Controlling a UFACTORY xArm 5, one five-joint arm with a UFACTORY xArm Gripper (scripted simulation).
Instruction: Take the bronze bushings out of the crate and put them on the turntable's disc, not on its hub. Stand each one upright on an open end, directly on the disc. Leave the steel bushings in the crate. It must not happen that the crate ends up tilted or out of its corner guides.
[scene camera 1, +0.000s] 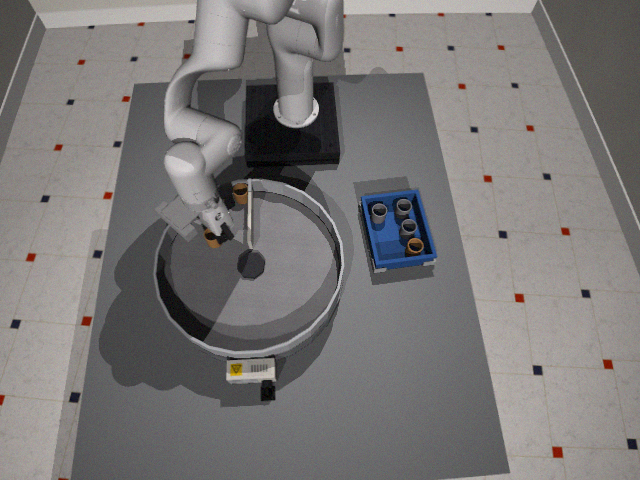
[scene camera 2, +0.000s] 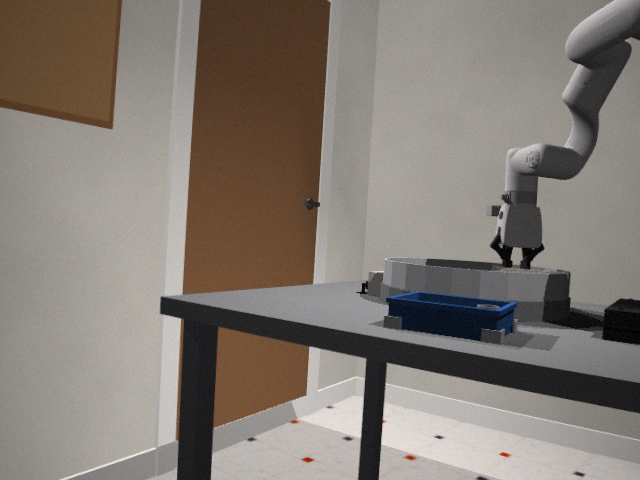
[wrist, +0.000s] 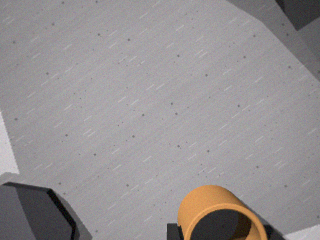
I see my gripper (scene camera 2: 515, 277), a blue crate (scene camera 2: 448, 315) and a turntable disc (wrist: 117, 117).
The blue crate also shows in scene camera 1 (scene camera 1: 390, 246). My gripper also shows in scene camera 1 (scene camera 1: 217, 234). The wrist view misses the blue crate: it is out of frame.
